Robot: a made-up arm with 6 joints. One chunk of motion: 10 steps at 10 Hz.
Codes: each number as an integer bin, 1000 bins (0 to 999) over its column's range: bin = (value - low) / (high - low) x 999, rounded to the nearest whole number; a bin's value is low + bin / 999 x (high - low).
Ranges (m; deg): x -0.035..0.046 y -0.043..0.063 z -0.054..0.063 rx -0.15..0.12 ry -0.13..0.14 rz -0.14..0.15
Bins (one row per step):
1: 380 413 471 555 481 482
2: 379 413 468 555 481 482
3: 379 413 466 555 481 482
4: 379 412 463 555 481 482
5: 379 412 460 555 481 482
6: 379 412 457 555 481 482
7: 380 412 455 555 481 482
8: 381 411 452 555 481 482
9: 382 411 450 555 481 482
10: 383 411 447 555 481 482
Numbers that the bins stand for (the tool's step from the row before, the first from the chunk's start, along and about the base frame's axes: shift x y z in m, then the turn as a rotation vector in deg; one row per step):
1: -0.00419 0.00082 0.00116 0.000 0.000 0.000
2: -0.00427 0.00082 0.00081 0.000 0.000 0.000
3: -0.00427 0.00082 0.00058 0.000 0.000 0.000
4: -0.00427 0.00072 0.00023 0.000 0.000 0.000
5: -0.00427 0.00072 -0.00013 0.000 0.000 0.000
6: -0.00427 0.00072 -0.00048 0.000 0.000 0.000
7: -0.00419 0.00072 -0.00071 0.000 0.000 0.000
8: -0.00411 0.00061 -0.00106 0.000 0.000 0.000
9: -0.00403 0.00061 -0.00130 0.000 0.000 0.000
10: -0.00395 0.00061 -0.00165 0.000 0.000 0.000

